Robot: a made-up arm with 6 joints. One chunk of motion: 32 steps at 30 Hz.
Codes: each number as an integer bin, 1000 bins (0 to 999) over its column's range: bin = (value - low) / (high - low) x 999, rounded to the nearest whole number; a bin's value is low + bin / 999 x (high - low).
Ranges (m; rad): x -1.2..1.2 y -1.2..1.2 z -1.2..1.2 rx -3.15..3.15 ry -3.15..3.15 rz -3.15..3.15
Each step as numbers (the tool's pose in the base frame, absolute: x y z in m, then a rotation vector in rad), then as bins.
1 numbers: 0.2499 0.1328 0.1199 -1.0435 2.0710 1.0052
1 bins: 604 555 549 334 828 659
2 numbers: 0.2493 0.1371 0.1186 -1.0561 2.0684 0.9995
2 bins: 603 557 549 332 827 658
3 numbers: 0.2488 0.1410 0.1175 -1.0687 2.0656 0.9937
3 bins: 603 558 548 330 827 657
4 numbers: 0.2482 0.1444 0.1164 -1.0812 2.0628 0.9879
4 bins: 603 560 548 328 827 656
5 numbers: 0.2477 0.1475 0.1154 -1.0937 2.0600 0.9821
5 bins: 603 561 548 326 826 655
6 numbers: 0.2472 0.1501 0.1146 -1.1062 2.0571 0.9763
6 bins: 602 562 547 324 826 654
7 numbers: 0.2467 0.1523 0.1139 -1.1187 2.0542 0.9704
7 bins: 602 563 547 322 825 653
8 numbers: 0.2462 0.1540 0.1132 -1.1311 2.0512 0.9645
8 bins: 602 564 547 320 825 652
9 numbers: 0.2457 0.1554 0.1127 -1.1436 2.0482 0.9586
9 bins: 602 564 546 318 824 652
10 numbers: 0.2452 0.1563 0.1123 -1.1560 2.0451 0.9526
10 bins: 602 565 546 316 824 651
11 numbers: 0.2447 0.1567 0.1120 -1.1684 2.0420 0.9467
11 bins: 601 565 546 314 823 650
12 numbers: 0.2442 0.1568 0.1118 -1.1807 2.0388 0.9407
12 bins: 601 565 546 312 823 649
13 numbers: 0.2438 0.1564 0.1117 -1.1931 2.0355 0.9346
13 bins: 601 565 546 310 822 648
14 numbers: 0.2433 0.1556 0.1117 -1.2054 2.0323 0.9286
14 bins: 601 564 546 308 822 647
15 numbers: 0.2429 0.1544 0.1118 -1.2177 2.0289 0.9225
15 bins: 601 564 546 306 821 646
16 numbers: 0.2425 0.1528 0.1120 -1.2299 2.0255 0.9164
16 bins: 600 563 546 304 821 645
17 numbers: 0.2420 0.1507 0.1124 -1.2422 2.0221 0.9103
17 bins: 600 562 546 303 820 644
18 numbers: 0.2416 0.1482 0.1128 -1.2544 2.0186 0.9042
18 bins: 600 561 546 301 820 643
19 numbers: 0.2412 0.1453 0.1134 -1.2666 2.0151 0.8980
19 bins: 600 560 547 299 819 642
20 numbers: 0.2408 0.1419 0.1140 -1.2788 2.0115 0.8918
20 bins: 600 559 547 297 818 641
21 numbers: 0.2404 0.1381 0.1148 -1.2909 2.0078 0.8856
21 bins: 600 557 547 295 818 640
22 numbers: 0.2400 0.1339 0.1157 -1.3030 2.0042 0.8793
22 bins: 599 555 548 293 817 639
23 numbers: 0.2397 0.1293 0.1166 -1.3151 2.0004 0.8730
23 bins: 599 553 548 291 817 638
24 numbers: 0.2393 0.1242 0.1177 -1.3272 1.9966 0.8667
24 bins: 599 551 548 289 816 637
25 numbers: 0.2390 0.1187 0.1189 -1.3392 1.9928 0.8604
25 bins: 599 549 549 287 816 636
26 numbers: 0.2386 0.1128 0.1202 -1.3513 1.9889 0.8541
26 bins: 599 546 550 285 815 635
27 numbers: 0.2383 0.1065 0.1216 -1.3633 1.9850 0.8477
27 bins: 599 544 550 283 814 634
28 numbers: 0.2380 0.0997 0.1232 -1.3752 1.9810 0.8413
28 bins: 599 541 551 281 814 633
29 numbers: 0.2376 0.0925 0.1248 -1.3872 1.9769 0.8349
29 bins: 598 538 551 280 813 632
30 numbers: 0.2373 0.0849 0.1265 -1.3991 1.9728 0.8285
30 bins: 598 535 552 278 812 631
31 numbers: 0.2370 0.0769 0.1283 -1.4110 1.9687 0.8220
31 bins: 598 532 553 276 812 630
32 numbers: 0.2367 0.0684 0.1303 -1.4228 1.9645 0.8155
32 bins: 598 528 554 274 811 629
